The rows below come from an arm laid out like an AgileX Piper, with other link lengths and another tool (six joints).
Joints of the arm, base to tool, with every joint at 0 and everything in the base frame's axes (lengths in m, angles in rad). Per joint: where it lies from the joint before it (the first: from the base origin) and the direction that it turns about. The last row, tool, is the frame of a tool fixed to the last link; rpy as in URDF.
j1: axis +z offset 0 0 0.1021
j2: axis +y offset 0 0 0
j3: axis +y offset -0.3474 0 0.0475
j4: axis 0.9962 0 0.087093 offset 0.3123 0 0.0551
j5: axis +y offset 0 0 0
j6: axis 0.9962 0 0.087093 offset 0.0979 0 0.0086
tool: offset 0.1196 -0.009 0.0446 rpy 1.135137 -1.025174 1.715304
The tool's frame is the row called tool.
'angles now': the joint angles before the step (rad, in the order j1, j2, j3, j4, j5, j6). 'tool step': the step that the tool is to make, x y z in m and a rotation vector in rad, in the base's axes. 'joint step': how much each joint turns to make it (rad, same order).
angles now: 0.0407, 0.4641, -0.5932, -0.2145, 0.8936, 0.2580
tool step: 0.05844, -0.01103, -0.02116, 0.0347, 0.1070, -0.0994
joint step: -0.0001, 0.2674, -0.0445, -0.0854, -0.0874, 0.1722
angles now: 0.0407, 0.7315, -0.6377, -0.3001, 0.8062, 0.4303
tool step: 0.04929, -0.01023, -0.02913, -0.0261, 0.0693, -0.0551
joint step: 0.0000, 0.2177, -0.0226, -0.1208, -0.0968, 0.1420
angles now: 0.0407, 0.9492, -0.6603, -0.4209, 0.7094, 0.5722
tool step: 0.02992, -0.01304, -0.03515, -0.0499, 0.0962, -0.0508
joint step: 0.0000, 0.1769, -0.0219, -0.1266, -0.0217, 0.1258
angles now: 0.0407, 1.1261, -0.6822, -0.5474, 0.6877, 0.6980
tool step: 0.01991, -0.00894, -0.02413, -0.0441, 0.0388, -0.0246
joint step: 0.0001, 0.1146, -0.0061, -0.1189, -0.0333, 0.1146
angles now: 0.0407, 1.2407, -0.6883, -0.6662, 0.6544, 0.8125
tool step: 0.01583, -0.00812, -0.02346, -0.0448, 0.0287, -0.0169
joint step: 0.0000, 0.1013, -0.0003, -0.1291, -0.0284, 0.1240
